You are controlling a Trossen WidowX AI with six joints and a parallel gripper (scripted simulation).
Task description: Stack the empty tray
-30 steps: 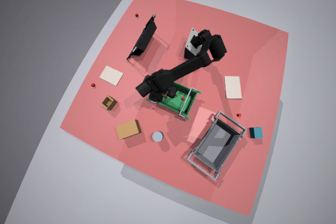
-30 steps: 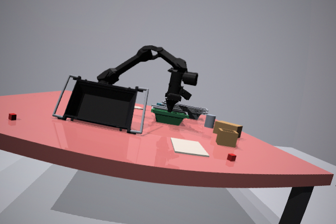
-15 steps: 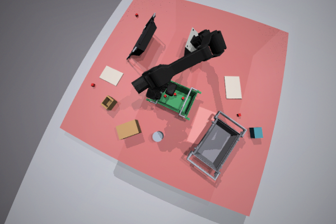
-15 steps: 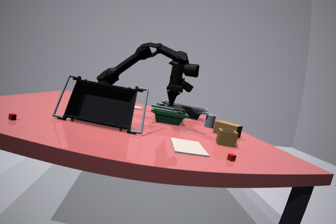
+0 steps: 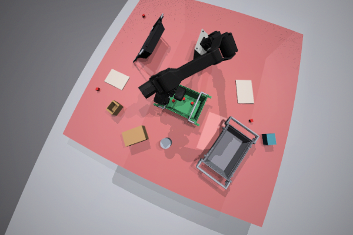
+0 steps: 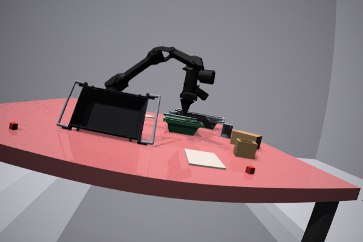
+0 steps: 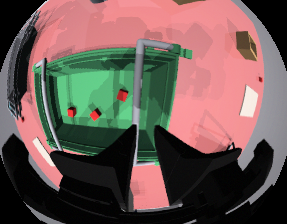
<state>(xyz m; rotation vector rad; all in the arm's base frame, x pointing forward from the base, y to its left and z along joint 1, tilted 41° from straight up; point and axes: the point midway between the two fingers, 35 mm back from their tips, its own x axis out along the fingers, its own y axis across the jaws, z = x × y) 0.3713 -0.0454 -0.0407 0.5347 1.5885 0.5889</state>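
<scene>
My gripper tip is 28 cm to the left of the black tray, 27 cm past it and 1 cm above it. The rest, counted from my gripper tip: grey cylinder: 25 cm ahead, 10 cm to the left, 5 cm below; teal block: 62 cm to the left, 6 cm below, 1 cm behind.
</scene>
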